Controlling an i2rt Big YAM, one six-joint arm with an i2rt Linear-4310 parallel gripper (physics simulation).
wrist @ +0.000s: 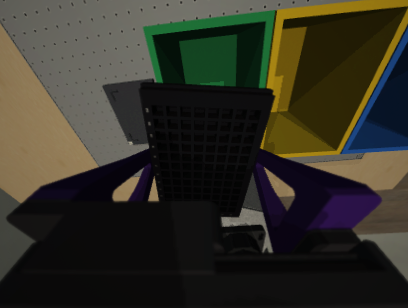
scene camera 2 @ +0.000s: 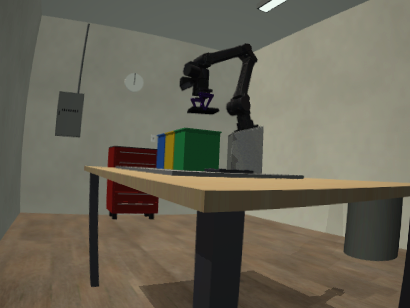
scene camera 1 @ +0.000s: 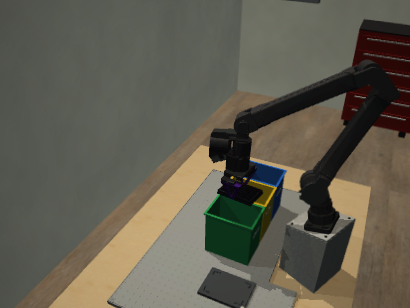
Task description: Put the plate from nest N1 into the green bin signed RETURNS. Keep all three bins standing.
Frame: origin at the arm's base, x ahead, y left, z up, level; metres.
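Seen in the pictures: gripper, between the fingertips: (wrist: 203,153) (scene camera 2: 201,111) (scene camera 1: 237,192); arm's base, origin of its link: (wrist: 234,240) (scene camera 2: 246,130) (scene camera 1: 322,222).
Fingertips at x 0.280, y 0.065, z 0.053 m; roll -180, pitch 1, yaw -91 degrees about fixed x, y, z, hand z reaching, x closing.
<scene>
Pixels of each thing's top centre, then the offset from my fingertips to it. Level surfaces: height alone.
- green bin, centre of its top: (wrist: 212,108) (scene camera 1: 235,210) (scene camera 2: 197,131) dx +0.009, dy -0.010, dz -0.088 m
- yellow bin, centre of its top: (wrist: 316,100) (scene camera 1: 248,190) (scene camera 2: 186,133) dx +0.020, dy -0.141, dz -0.088 m
- blue bin, centre of its top: (scene camera 1: 260,172) (scene camera 2: 176,135) dx +0.030, dy -0.273, dz -0.088 m
- dark grey nest, centre of its top: (wrist: 138,117) (scene camera 1: 227,286) (scene camera 2: 229,168) dx -0.067, dy +0.173, dz -0.253 m
- perforated board, height of its surface: dz -0.268 m
A black plate with a grid of small wells (scene camera 1: 250,194) (scene camera 2: 203,111) (wrist: 202,130) is held roughly level. My gripper (scene camera 1: 235,188) (scene camera 2: 202,104) (wrist: 203,153) is shut on it, with purple fingers at its two long sides. In scene camera 2 the plate is clearly above the rim of the green bin (scene camera 1: 230,237) (scene camera 2: 201,150) (wrist: 212,60). In the wrist view the plate covers the near part of that bin's opening. The yellow bin (scene camera 1: 271,196) (scene camera 2: 170,150) (wrist: 320,75) and blue bin (scene camera 1: 270,173) (scene camera 2: 160,150) (wrist: 385,112) stand upright beside it. No RETURNS sign is readable.
A dark grey nest (scene camera 1: 226,287) (wrist: 127,107) lies on the perforated board (scene camera 1: 165,255) (wrist: 55,30), near the green bin. The arm's grey pedestal (scene camera 1: 305,255) (scene camera 2: 250,150) stands at the right of the bins in scene camera 1.
</scene>
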